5 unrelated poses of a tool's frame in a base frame.
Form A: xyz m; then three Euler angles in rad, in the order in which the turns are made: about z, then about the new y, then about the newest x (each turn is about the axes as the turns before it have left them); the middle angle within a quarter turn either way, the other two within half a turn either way.
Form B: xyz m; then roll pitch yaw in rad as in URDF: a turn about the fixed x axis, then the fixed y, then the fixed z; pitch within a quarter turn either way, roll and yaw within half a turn. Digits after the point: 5 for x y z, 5 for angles.
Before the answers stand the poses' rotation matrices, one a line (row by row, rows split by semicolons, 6 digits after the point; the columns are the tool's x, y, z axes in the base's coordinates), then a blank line. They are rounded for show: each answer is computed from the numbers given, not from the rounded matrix.
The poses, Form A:
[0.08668 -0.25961 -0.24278 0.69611 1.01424 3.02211]
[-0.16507 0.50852 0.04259 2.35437 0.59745 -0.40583]
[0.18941 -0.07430 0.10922 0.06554 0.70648 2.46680]
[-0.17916 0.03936 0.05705 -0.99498 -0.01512 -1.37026]
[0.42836 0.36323 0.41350 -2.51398 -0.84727 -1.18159]
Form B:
0.405360 0.714328 -0.570455; 0.338744 -0.696973 -0.632046; -0.849079 0.062968 -0.524499
-0.583549 -0.494110 -0.644458; 0.585682 -0.805805 0.087487; -0.562536 -0.326395 0.759618
0.759019 0.455822 -0.464884; 0.049817 -0.752599 -0.656592; -0.649160 0.475206 -0.593945
0.544457 0.175142 0.820300; -0.838652 0.096038 0.536133; 0.015119 -0.979848 0.199172
-0.535869 -0.338458 0.773492; -0.388754 -0.714330 -0.581896; 0.749476 -0.612519 0.251211

[0.08668 -0.25961 -0.24278 3.02211 1.01424 0.69611]
[-0.16507 0.50852 0.04259 -0.40583 0.59745 2.35437]
[0.18941 -0.07430 0.10922 2.46680 0.70648 0.06554]
[-0.17916 0.03936 0.05705 -1.37026 -0.01512 -0.99498]
[0.42836 0.36323 0.41350 -1.18159 -0.84727 -2.51398]

